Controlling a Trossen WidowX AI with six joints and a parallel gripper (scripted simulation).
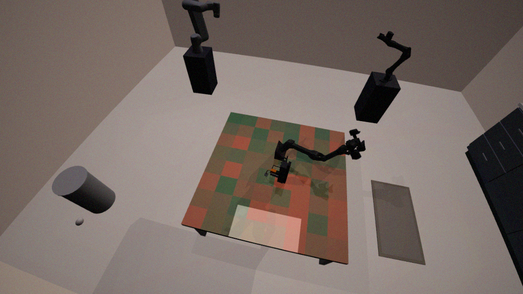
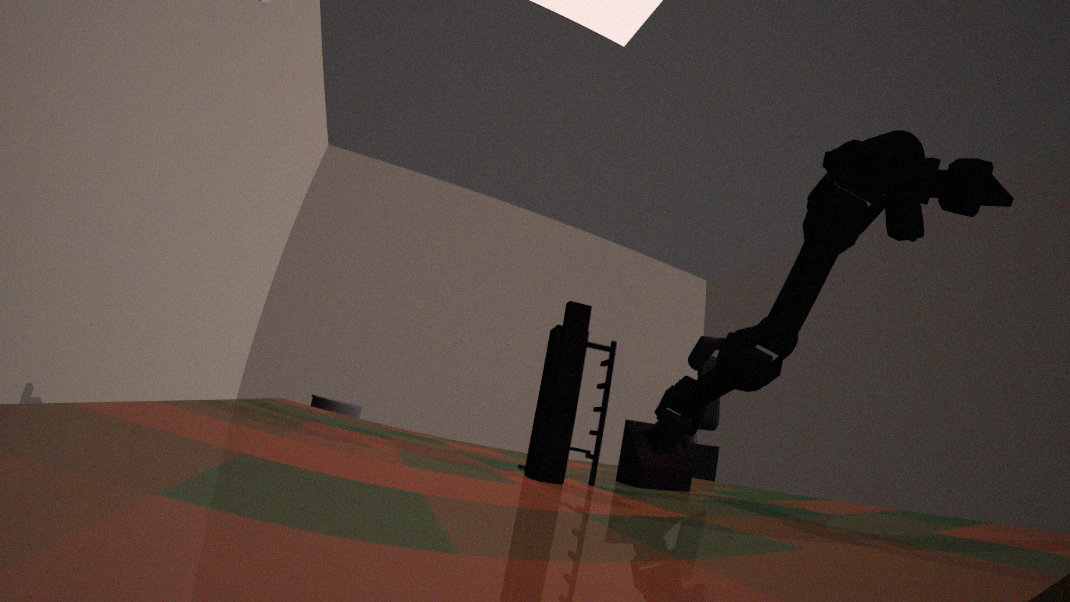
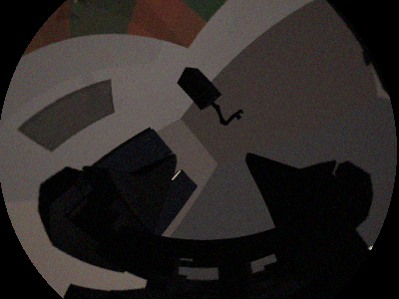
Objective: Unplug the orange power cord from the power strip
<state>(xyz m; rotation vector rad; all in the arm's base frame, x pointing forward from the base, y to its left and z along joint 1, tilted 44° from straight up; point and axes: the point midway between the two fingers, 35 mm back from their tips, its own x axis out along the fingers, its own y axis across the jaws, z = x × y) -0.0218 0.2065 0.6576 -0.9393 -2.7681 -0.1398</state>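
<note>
The orange plug is 640 mm to the right of my gripper tip, 310 mm below it and 270 mm ahead of it. Round my gripper tip: black power strip (570 mm to the right, 290 mm below, 290 mm ahead).
</note>
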